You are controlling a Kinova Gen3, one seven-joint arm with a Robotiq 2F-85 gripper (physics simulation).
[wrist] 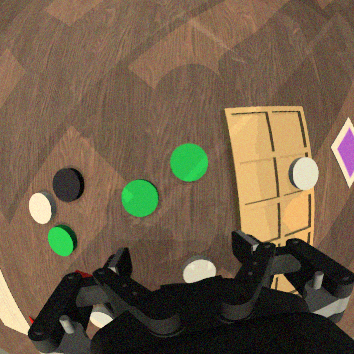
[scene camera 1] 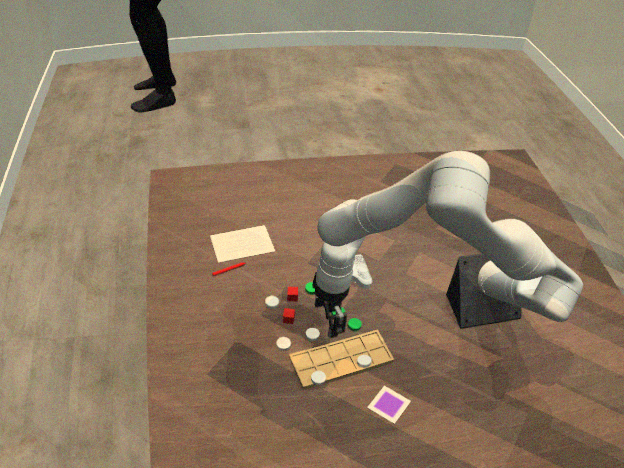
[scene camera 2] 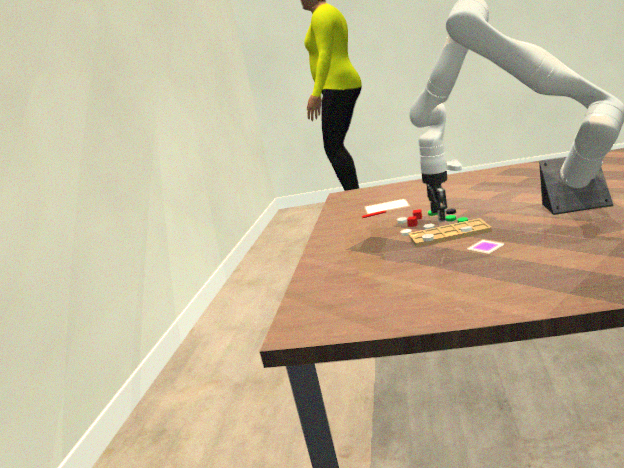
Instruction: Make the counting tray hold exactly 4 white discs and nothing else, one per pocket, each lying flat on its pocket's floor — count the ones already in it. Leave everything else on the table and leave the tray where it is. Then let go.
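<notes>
The tan counting tray [scene camera 1: 341, 341] [scene camera 2: 414, 240] [wrist: 232, 150] has two rows of pockets. One white disc [scene camera 1: 318, 376] [scene camera 2: 427, 237] is in the front-row pocket at the left end. Another white disc [scene camera 1: 363, 360] [scene camera 2: 465, 229] [wrist: 304, 173] is in the front row, second pocket from the right end. On the table are white discs [scene camera 1: 312, 333] [wrist: 199, 270], [scene camera 1: 283, 343] [scene camera 2: 405, 232], [scene camera 1: 272, 301] [scene camera 2: 401, 221] and, in the wrist view, one [wrist: 42, 208] beside the black disc. My gripper [scene camera 1: 335, 329] [scene camera 2: 437, 215] [wrist: 181, 250] is open and empty, low behind the tray; the nearest white disc shows between its fingers in the wrist view.
Green discs [scene camera 1: 354, 323] [wrist: 189, 162], [wrist: 140, 198], [wrist: 62, 240] and a black disc [scene camera 2: 451, 211] [wrist: 68, 184] lie near the gripper. Two red cubes [scene camera 1: 292, 293], [scene camera 1: 288, 316], a red stick [scene camera 1: 228, 269], a paper sheet [scene camera 1: 242, 243] and a purple card [scene camera 1: 388, 404] [scene camera 2: 485, 246] lie around.
</notes>
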